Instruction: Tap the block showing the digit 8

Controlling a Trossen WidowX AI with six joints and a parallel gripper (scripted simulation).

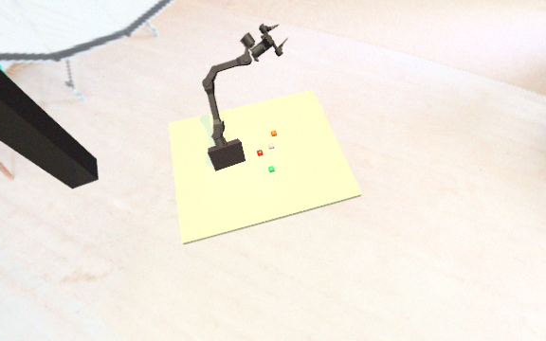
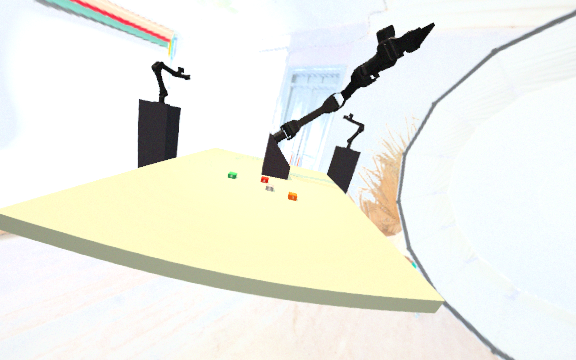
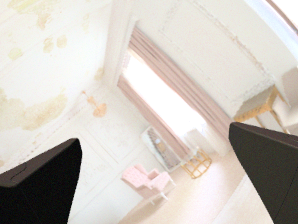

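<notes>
My gripper tip is now 60 cm above the green block, 45 cm to the left of it and 28 cm past it. Also, from my gripper tip: red block: 60 cm below, 31 cm to the right, 30 cm behind; then grey block: 60 cm below, 29 cm to the right, 21 cm behind; then orange block: 60 cm below, 20 cm to the right, 16 cm behind.
</notes>
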